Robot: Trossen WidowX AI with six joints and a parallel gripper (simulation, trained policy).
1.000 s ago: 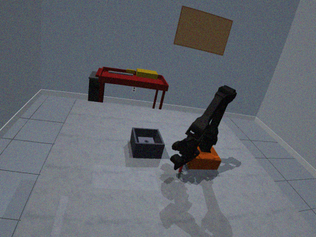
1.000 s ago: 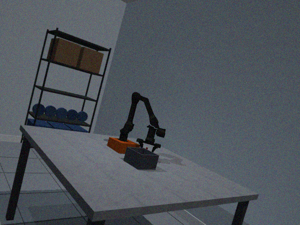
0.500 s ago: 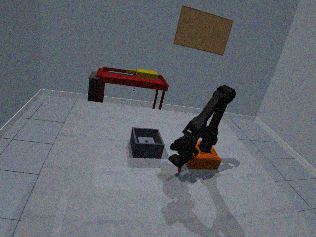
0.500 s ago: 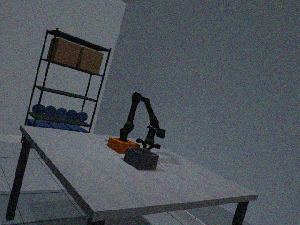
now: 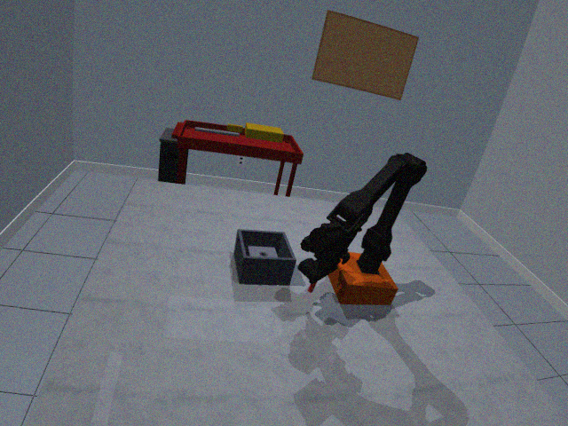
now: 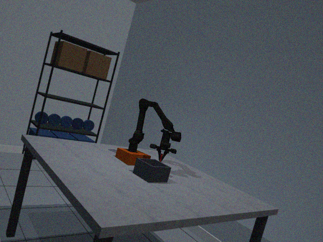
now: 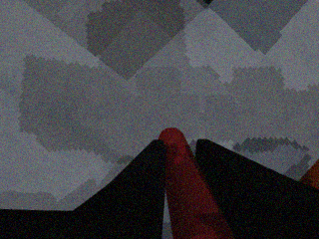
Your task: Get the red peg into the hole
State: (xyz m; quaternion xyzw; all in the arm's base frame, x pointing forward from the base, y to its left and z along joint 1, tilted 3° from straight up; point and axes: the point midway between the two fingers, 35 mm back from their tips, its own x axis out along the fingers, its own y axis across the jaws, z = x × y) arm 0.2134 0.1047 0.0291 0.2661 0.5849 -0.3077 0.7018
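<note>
Right now the pale plate is 150 mm to the right of my gripper tip, 120 mm ahead of it and 40 mm below it. Also, from my gripper tip: dark box 150 mm to the right, 120 mm ahead, 50 mm below; then red peg 10 mm above.
</note>
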